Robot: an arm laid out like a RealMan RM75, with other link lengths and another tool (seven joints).
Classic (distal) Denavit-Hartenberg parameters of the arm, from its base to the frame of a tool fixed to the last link. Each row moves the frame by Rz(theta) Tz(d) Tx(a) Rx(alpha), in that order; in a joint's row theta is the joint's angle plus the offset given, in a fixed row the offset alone. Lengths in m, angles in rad.
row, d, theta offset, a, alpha
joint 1, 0.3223, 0, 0, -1.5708
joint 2, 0, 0, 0, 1.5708
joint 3, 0.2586, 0, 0, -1.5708
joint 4, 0, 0, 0, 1.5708
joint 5, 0.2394, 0, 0, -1.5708
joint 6, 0, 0, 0, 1.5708
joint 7, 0.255, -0.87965, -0.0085, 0.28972
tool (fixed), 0.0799, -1.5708, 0, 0
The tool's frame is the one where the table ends.
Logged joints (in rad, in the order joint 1, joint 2, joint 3, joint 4, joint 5, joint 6, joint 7), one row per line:
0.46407 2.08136 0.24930 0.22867 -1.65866 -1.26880 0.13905
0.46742 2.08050 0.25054 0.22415 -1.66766 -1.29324 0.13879
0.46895 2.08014 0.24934 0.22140 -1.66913 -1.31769 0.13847
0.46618 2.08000 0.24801 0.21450 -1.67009 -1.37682 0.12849
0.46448 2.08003 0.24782 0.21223 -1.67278 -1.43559 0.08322
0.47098 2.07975 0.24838 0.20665 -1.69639 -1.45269 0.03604
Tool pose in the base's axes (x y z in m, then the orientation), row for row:
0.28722 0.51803 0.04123 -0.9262 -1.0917 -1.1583
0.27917 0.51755 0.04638 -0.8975 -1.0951 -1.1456
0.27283 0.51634 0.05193 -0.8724 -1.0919 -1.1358
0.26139 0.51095 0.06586 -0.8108 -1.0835 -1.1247
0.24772 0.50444 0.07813 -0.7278 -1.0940 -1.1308
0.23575 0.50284 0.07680 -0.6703 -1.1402 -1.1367
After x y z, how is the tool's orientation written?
As a rotation vector, in radians.
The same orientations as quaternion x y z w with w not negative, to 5 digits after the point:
-0.40038 -0.47192 -0.50071 0.60520
-0.38925 -0.47495 -0.49685 0.61323
-0.37960 -0.47510 -0.49421 0.62124
-0.35509 -0.47451 -0.49256 0.63729
-0.32001 -0.48103 -0.49721 0.64728
-0.29426 -0.50055 -0.49901 0.64331

